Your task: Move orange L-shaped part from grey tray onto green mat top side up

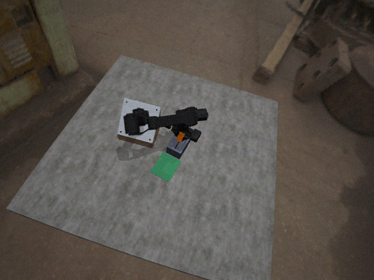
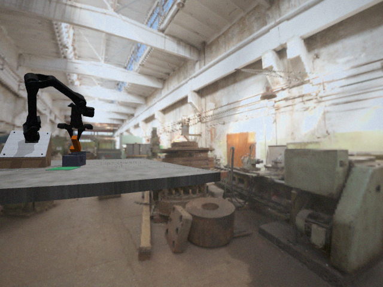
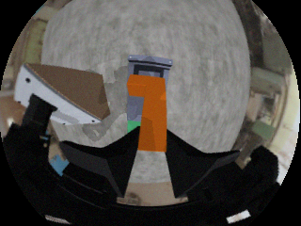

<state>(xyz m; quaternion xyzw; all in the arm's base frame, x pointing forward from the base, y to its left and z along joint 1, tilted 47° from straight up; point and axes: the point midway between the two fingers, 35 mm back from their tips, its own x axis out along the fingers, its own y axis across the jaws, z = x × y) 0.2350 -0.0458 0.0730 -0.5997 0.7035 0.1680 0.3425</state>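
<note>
The green mat is 170 mm below my gripper tip, 100 mm to the right of it and 50 mm behind it. Round my gripper tip: orange L-shaped part: 40 mm to the left, 30 mm below; tray: 170 mm below, 40 mm to the left.
</note>
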